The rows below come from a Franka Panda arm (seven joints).
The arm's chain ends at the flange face. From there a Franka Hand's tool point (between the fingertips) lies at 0.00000 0.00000 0.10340 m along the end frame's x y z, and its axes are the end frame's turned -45 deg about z.
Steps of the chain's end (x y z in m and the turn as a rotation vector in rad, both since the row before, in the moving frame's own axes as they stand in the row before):
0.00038, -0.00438, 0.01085, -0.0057, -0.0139, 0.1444
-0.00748, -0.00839, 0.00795, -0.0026, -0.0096, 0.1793
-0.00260, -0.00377, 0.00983, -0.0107, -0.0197, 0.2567
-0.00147, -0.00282, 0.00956, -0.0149, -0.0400, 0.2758
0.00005, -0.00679, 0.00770, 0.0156, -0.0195, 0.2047
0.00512, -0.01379, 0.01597, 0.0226, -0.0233, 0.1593
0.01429, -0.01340, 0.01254, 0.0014, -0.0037, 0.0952
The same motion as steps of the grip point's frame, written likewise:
0.00198, -0.00353, 0.01084, 0.0058, -0.0139, 0.1444
-0.00020, -0.01181, 0.00794, 0.0049, -0.0086, 0.1793
-0.00129, -0.00544, 0.00980, 0.0064, -0.0215, 0.2567
-0.00276, -0.00539, 0.00947, 0.0177, -0.0388, 0.2758
0.00482, -0.00734, 0.00767, 0.0248, -0.0028, 0.2047
0.01359, -0.00948, 0.01592, 0.0325, -0.0005, 0.1593
0.01943, 0.00025, 0.01254, 0.0036, -0.0016, 0.0952

